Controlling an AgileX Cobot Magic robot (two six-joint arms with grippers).
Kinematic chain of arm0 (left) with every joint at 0, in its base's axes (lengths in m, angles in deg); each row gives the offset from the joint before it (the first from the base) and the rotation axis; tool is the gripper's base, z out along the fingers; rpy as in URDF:
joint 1: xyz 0 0 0.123 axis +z
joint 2: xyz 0 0 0 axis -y
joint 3: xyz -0.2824 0 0.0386 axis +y
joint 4: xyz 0.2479 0 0.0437 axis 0.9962 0 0.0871
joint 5: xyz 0 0 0 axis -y
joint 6: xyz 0.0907 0 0.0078 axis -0.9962 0 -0.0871
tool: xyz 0 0 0 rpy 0 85 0
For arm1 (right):
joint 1: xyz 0 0 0.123 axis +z
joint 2: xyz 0 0 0 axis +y
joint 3: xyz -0.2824 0 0.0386 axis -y
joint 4: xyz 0.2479 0 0.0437 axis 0.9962 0 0.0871
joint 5: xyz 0 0 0 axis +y
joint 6: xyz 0.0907 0 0.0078 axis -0.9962 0 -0.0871
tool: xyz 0 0 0 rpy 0 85 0
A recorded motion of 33 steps. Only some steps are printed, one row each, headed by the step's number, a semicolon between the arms.
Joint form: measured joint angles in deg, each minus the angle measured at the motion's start. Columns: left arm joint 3, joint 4, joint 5, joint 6, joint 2, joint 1; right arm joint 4, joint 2, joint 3, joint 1, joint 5, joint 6.
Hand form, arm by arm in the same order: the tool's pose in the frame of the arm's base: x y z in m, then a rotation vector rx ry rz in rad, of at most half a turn. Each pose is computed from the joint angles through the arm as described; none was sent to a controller.
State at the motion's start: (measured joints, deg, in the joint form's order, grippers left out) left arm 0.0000 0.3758 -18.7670 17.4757 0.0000 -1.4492; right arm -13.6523 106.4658 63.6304 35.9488 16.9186 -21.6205
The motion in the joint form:
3: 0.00 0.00 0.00 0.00 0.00 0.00; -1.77 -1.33 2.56 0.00 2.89 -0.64
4: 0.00 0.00 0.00 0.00 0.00 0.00; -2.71 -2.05 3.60 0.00 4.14 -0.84
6: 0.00 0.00 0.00 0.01 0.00 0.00; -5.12 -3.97 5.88 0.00 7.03 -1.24
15: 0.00 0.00 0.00 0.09 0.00 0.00; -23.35 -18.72 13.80 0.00 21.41 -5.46
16: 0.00 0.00 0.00 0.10 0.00 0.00; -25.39 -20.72 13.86 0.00 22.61 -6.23
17: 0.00 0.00 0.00 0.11 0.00 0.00; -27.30 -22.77 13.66 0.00 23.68 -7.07
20: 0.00 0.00 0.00 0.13 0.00 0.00; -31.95 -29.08 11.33 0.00 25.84 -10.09
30: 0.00 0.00 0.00 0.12 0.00 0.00; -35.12 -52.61 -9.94 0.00 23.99 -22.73
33: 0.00 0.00 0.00 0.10 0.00 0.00; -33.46 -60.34 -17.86 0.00 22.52 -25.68
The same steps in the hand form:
3: 0.0539 -0.0012 0.1835 -0.2492 1.7998 -0.2281; 0.3170 0.2197 0.1911 -0.5742 2.4372 0.2057
4: 0.0539 -0.0012 0.1835 -0.2492 1.7998 -0.2281; 0.3185 0.2195 0.2000 -0.5778 2.4220 0.1932
6: 0.0539 -0.0012 0.1835 -0.2494 1.7998 -0.2282; 0.3207 0.2178 0.2220 -0.5866 2.3823 0.1594
15: 0.0539 -0.0012 0.1835 -0.2506 1.7996 -0.2292; 0.3001 0.1756 0.3537 -0.5365 2.1069 -0.1048
16: 0.0539 -0.0012 0.1835 -0.2508 1.7996 -0.2293; 0.2940 0.1680 0.3661 -0.5167 2.0776 -0.1309
17: 0.0539 -0.0012 0.1835 -0.2509 1.7996 -0.2294; 0.2871 0.1602 0.3772 -0.4952 2.0507 -0.1538
20: 0.0539 -0.0012 0.1835 -0.2513 1.7996 -0.2297; 0.2641 0.1369 0.3999 -0.4266 1.9884 -0.1955
30: 0.0539 -0.0012 0.1835 -0.2511 1.7996 -0.2296; 0.1757 0.0719 0.3834 -0.2252 1.9333 -0.0614
33: 0.0539 -0.0012 0.1835 -0.2508 1.7996 -0.2293; 0.1491 0.0557 0.3619 -0.1761 1.9401 0.0166

